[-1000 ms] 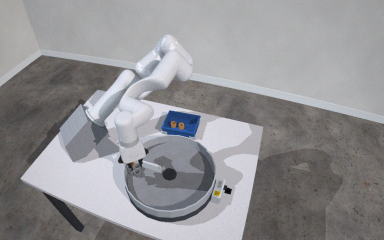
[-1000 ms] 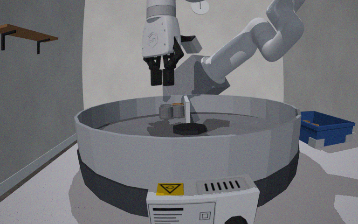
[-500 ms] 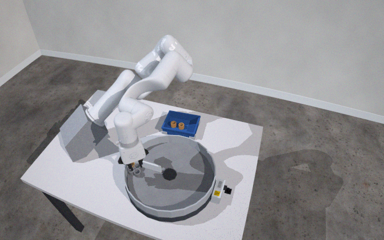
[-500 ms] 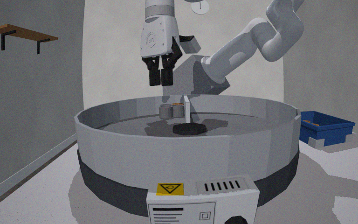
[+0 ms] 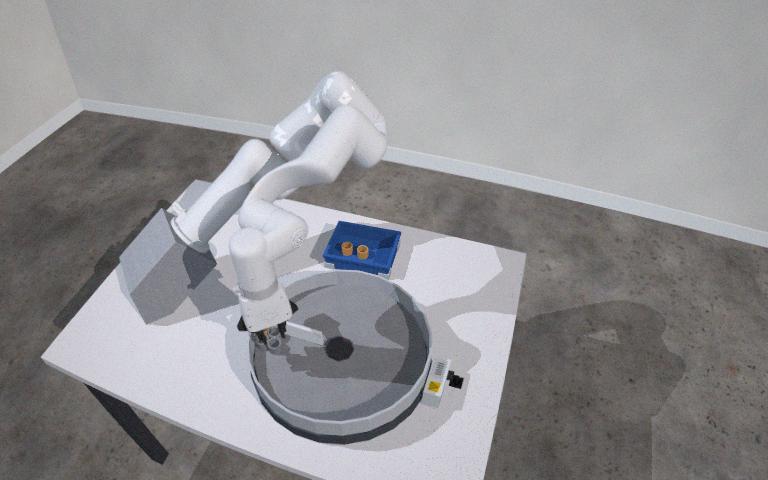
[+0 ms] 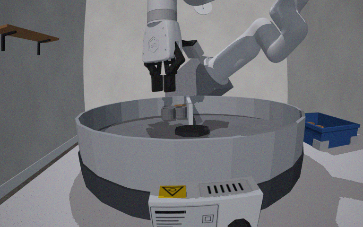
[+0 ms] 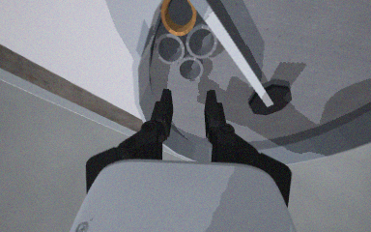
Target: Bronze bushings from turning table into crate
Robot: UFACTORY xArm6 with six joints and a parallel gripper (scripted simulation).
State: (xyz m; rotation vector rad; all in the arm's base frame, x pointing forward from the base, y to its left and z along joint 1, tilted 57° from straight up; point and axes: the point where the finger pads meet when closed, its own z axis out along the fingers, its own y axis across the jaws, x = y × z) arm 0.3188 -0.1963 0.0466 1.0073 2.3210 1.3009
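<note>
The turning table lies 12 cm ahead of my hand, 9 cm to the left of it and 9 cm below it. Round my hand: blue crate: 3 cm behind, 41 cm to the left, 11 cm below.
</note>
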